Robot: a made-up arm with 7 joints. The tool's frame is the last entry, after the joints. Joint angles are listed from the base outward.
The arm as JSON. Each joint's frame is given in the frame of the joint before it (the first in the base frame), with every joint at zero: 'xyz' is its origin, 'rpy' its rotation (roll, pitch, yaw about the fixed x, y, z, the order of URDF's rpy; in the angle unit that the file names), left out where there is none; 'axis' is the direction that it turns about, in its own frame. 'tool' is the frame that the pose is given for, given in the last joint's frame.
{
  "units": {
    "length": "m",
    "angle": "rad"
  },
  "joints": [
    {
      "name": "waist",
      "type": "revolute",
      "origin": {
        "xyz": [
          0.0,
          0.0,
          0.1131
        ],
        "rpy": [
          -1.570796,
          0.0,
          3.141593
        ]
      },
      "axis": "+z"
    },
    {
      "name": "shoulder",
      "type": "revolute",
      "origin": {
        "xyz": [
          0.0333,
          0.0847,
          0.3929
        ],
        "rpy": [
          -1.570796,
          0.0,
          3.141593
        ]
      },
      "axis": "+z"
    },
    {
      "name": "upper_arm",
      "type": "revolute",
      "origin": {
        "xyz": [
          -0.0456,
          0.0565,
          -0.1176
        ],
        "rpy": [
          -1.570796,
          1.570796,
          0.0
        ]
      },
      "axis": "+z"
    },
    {
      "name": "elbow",
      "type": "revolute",
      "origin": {
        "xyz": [
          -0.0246,
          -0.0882,
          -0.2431
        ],
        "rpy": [
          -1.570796,
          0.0,
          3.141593
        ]
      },
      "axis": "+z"
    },
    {
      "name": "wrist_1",
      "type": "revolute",
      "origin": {
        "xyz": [
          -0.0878,
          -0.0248,
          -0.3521
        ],
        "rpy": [
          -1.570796,
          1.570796,
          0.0
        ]
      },
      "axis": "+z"
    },
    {
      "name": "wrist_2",
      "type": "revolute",
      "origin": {
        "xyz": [
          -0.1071,
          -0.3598,
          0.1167
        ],
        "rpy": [
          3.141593,
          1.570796,
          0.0
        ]
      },
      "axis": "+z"
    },
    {
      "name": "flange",
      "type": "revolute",
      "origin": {
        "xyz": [
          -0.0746,
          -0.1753,
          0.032
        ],
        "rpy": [
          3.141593,
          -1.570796,
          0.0
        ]
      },
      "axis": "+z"
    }
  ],
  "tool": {
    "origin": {
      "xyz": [
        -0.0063,
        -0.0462,
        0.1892
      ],
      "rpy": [
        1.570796,
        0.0,
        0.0
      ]
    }
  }
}
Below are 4 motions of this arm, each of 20 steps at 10 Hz.
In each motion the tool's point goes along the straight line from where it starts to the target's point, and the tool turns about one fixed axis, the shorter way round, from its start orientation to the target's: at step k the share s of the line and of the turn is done. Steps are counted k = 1, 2, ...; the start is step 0. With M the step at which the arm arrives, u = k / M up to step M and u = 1 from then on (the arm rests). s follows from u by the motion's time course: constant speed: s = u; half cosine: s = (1 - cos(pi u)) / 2; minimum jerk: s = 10 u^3 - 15 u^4 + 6 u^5.
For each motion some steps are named. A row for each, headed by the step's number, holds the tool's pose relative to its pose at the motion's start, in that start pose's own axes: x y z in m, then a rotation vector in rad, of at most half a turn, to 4 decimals.
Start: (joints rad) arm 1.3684 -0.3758 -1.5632 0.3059 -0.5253 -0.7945 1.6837
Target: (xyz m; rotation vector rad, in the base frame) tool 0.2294 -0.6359 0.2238 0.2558 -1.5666 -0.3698
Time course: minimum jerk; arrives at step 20
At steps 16, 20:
16: 0.0909 0.1964 0.1665 0.3078 -0.7314 0.4172
20: 0.0965 0.2085 0.1767 0.3267 -0.7763 0.4428

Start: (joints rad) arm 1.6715 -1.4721 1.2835 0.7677 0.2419 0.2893 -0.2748
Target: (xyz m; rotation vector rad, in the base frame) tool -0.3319 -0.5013 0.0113 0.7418 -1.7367 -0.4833
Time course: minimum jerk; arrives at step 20
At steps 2, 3, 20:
2: -0.0026 0.0019 -0.0002 -0.0065 -0.0030 0.0129
3: -0.0080 0.0058 -0.0005 -0.0204 -0.0093 0.0400
20: -0.3001 0.2163 -0.0187 -0.7649 -0.3495 1.5022

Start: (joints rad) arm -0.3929 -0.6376 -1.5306 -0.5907 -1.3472 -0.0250 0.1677
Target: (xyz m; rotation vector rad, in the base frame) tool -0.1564 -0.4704 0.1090 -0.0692 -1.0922 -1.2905
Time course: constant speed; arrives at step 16
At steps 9, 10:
9: -0.1012 0.0211 0.0900 0.5255 -0.5273 -0.1897
10: -0.1124 0.0235 0.1000 0.5839 -0.5858 -0.2108

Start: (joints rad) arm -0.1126 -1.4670 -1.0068 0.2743 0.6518 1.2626 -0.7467
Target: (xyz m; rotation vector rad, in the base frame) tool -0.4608 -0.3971 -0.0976 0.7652 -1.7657 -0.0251
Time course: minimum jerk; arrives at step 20
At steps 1, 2, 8, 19, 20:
1: 0.0002 -0.0006 0.0000 0.0002 0.0006 -0.0008
2: 0.0016 -0.0048 0.0002 0.0016 0.0042 -0.0057
8: 0.0587 -0.1774 0.0064 0.0588 0.1568 -0.2109
19: 0.1848 -0.5583 0.0201 0.1851 0.4933 -0.6635
20: 0.1850 -0.5590 0.0202 0.1853 0.4938 -0.6643

